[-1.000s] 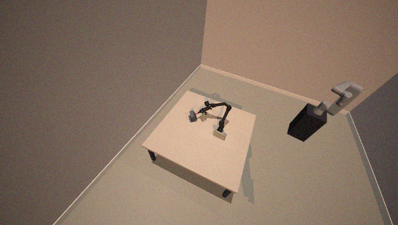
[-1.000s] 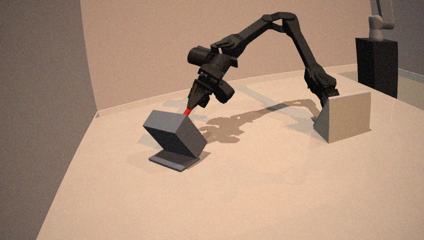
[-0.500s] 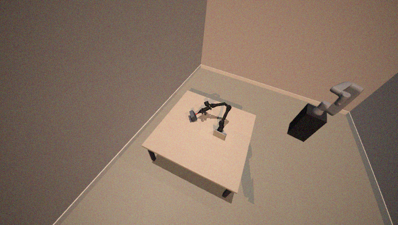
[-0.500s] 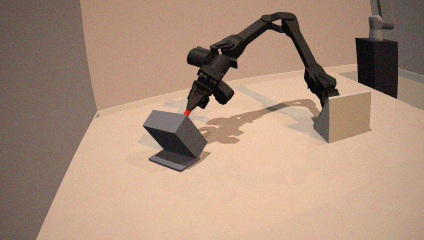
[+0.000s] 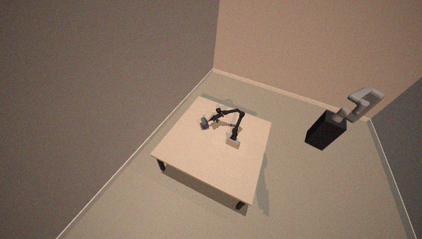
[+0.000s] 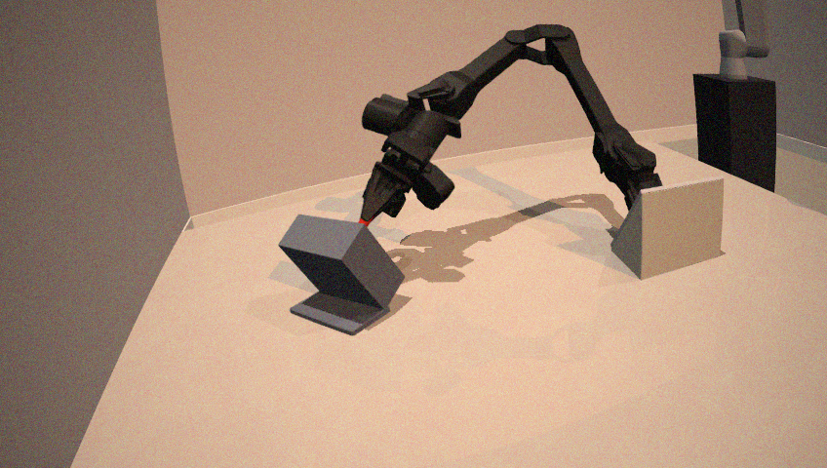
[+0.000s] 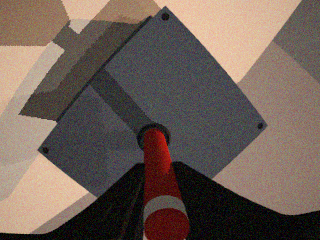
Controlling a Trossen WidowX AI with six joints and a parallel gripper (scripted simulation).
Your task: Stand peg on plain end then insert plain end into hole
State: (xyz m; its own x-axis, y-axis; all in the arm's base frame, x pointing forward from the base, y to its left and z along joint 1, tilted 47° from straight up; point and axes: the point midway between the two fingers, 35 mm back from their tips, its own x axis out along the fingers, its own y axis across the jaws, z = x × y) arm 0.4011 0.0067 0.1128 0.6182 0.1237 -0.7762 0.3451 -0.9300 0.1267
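My gripper tip is 4 cm to the right of the grey sloped panel, 4 cm short of it and 3 cm above it. Also, from my gripper tip: red peg: 1 cm to the right, 1 cm behind, 1 cm above; then panel foot plate: 10 cm below, 6 cm to the left, 5 cm ahead.
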